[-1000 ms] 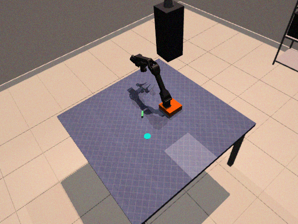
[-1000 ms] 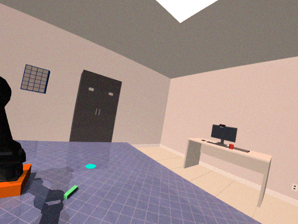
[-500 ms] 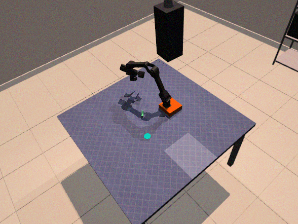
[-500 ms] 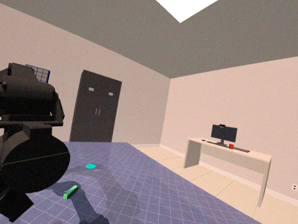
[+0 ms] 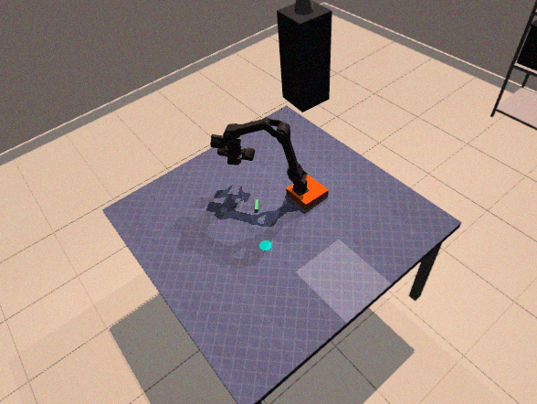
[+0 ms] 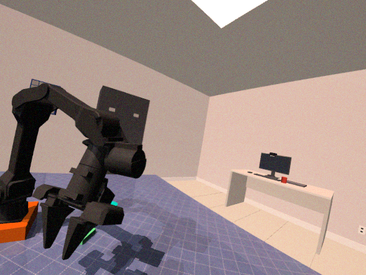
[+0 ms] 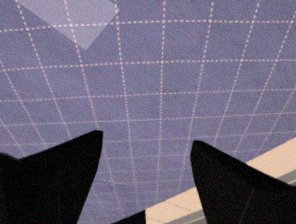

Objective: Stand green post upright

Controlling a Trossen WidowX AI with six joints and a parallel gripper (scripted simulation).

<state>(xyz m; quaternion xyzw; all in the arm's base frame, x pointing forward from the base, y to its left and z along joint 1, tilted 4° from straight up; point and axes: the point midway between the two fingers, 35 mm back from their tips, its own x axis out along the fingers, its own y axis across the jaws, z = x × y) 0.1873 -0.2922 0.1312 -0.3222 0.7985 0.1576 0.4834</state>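
Now: the green post 23 cm to the left of my gripper tip, 14 cm below it and 5 cm ahead of it. Round my gripper tip: cyan circle 46 cm to the left, 15 cm ahead, 14 cm below.
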